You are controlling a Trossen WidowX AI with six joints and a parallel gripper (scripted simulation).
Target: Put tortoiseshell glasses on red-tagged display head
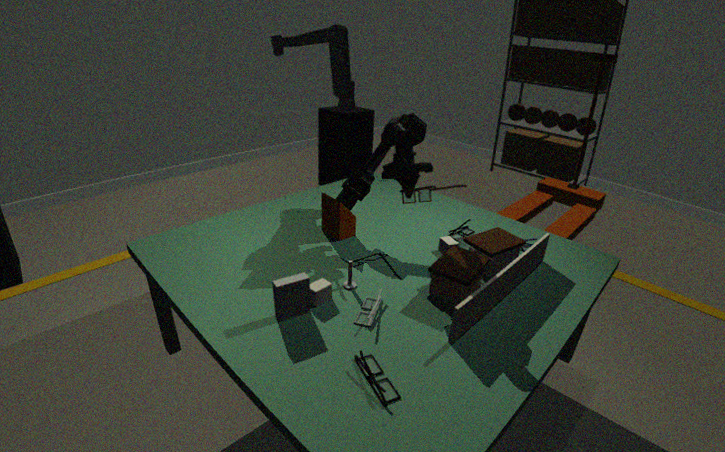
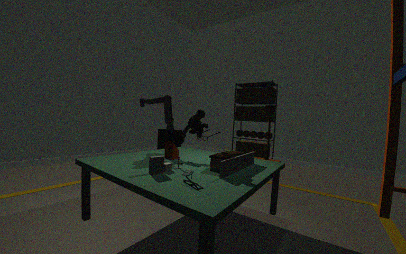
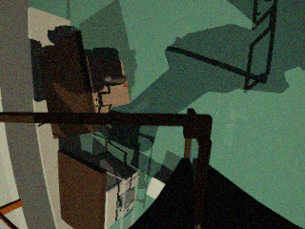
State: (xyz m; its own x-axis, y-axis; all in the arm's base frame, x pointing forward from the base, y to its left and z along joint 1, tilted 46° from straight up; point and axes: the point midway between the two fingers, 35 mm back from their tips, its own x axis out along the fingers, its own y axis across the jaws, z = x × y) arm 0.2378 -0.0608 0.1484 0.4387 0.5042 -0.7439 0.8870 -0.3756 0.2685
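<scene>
My gripper tip is now 23 cm short of the brown stepped display head, 6 cm to the left of it and 15 cm above it. The rest, counted from my gripper tip: white panel (36 cm ahead, 5 cm to the left, 16 cm below); small stand (2 cm ahead, 27 cm to the right, 19 cm below).
</scene>
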